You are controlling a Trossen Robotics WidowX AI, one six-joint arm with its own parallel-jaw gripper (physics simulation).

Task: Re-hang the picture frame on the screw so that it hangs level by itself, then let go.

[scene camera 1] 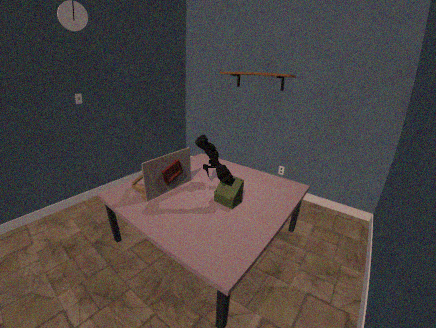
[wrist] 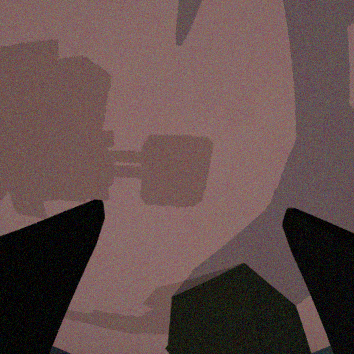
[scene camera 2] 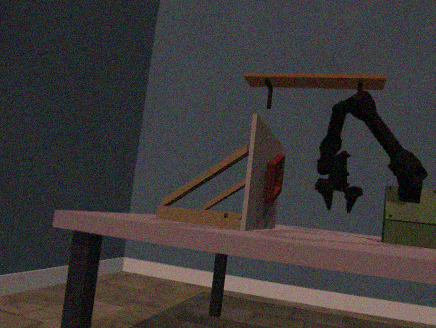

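A red picture frame [scene camera 1: 172, 171] [scene camera 2: 274, 179] is against the face of the upright grey board [scene camera 1: 152, 186] [scene camera 2: 251, 200]. It looks tilted against the board's edges, with its far end higher in scene camera 1. The screw does not show; whether the frame bears on it cannot be told. My gripper [scene camera 1: 210, 175] [scene camera 2: 339, 210] [wrist: 195, 213] is open and empty. It points down above the table, out in front of the board and apart from the frame. The picture frame does not show in the wrist view.
Wooden braces [scene camera 1: 138, 183] [scene camera 2: 205, 176] support the board from behind. The arm's base stands on a green box [scene camera 1: 229, 194] [scene camera 2: 410, 220] on the pink table [scene camera 1: 220, 240] [scene camera 2: 125, 226]. A wooden shelf [scene camera 1: 257, 74] [scene camera 2: 315, 81] is on the wall. Shadows cross the tabletop [wrist: 240, 75].
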